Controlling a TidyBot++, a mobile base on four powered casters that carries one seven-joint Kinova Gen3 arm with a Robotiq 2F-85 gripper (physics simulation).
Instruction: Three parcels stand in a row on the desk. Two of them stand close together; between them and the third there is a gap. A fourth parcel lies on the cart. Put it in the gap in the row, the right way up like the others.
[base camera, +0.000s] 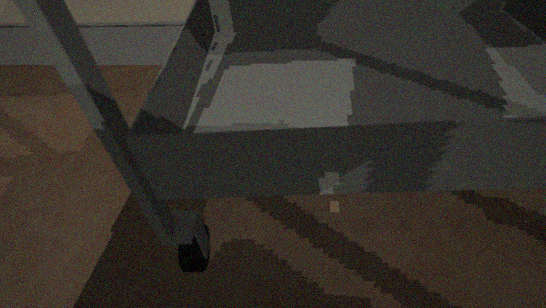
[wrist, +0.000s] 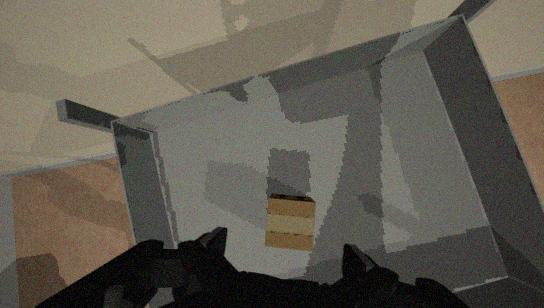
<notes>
In view: the gripper (wrist: 283, 249) and a cart (wrist: 402, 141).
</notes>
